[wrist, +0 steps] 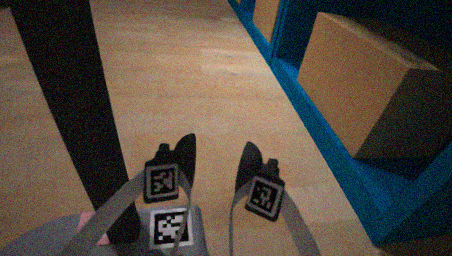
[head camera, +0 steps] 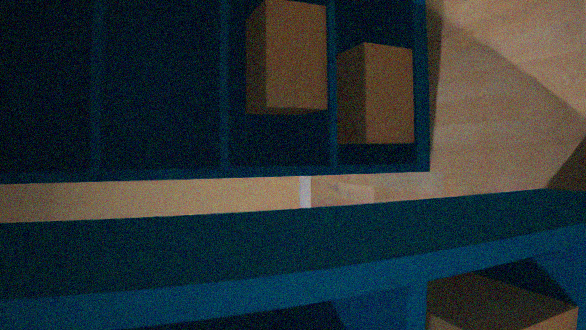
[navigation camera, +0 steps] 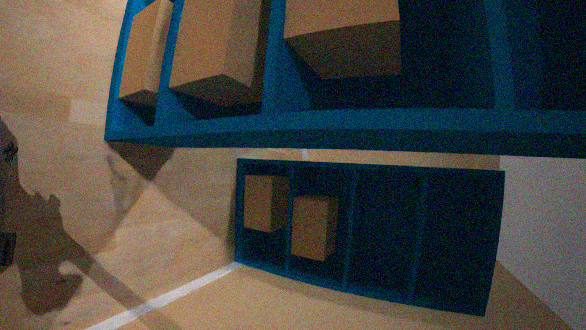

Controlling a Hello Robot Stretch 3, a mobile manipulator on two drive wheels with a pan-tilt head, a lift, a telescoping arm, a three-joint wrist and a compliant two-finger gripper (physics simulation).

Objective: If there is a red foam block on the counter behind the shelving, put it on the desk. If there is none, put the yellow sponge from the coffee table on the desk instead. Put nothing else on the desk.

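Places are measured from the robot's base along level axes (x left, y ahead, z down), in centimetres.
Pixels of known places: gripper, between the fingertips: (wrist: 218,156) (navigation camera: 0,139).
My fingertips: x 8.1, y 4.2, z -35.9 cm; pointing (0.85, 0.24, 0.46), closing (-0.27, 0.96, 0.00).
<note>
Ahead of a thing's pixels: the offset from my fingertips to its middle.
My gripper (wrist: 218,156) is open and empty in the wrist view, with its two fingertips apart above wooden floor. It is to the left of the near blue shelving unit (head camera: 250,282) (navigation camera: 200,131) (wrist: 322,131) and apart from it. No red foam block, yellow sponge, counter, coffee table or desk shows in these views.
A second blue shelving unit (head camera: 422,100) (navigation camera: 239,210) stands across a gap, with two brown boxes inside, one box {dy +159.5, dx -59.6, dz -31.0 cm} (head camera: 297,60) (navigation camera: 312,227) in the inner compartment. Another brown box {dy +59.6, dx +43.1, dz +14.8 cm} (wrist: 350,80) sits in the near unit. A white baseboard (navigation camera: 165,297) runs along a tan wall.
</note>
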